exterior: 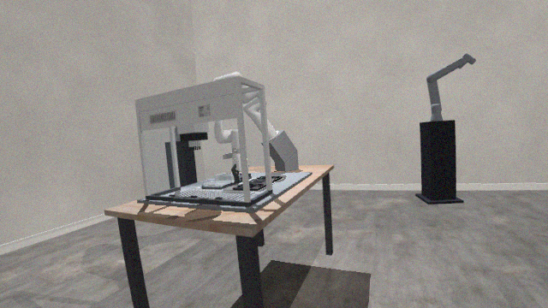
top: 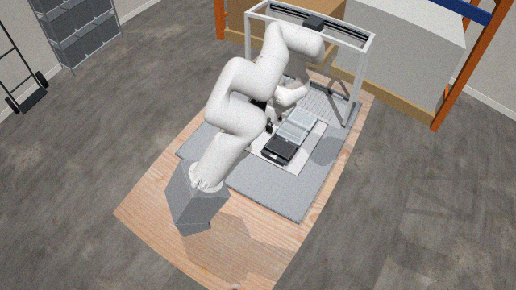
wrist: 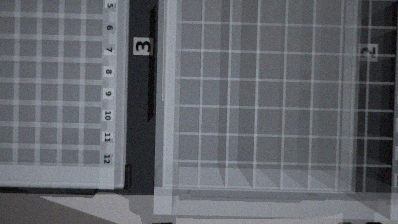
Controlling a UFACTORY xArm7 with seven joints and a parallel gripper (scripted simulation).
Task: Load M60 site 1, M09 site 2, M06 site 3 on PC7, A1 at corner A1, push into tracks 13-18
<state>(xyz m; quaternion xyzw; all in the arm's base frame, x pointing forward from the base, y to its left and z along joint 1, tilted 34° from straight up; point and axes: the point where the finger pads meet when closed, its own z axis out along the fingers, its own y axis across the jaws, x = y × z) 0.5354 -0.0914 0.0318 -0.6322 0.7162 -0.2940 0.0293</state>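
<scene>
Right now my hand is 20 mm above the white apron, 10 mm to the left of it and 10 mm past it. From my hand the other things lie so: dark plate carrier PC7 (90 mm to the right, 20 mm behind, 10 mm below); then 96-well plate M06 (90 mm to the right, 20 mm behind, 10 mm above); then deep-well block M09 (120 mm behind, 70 mm to the right).
</scene>
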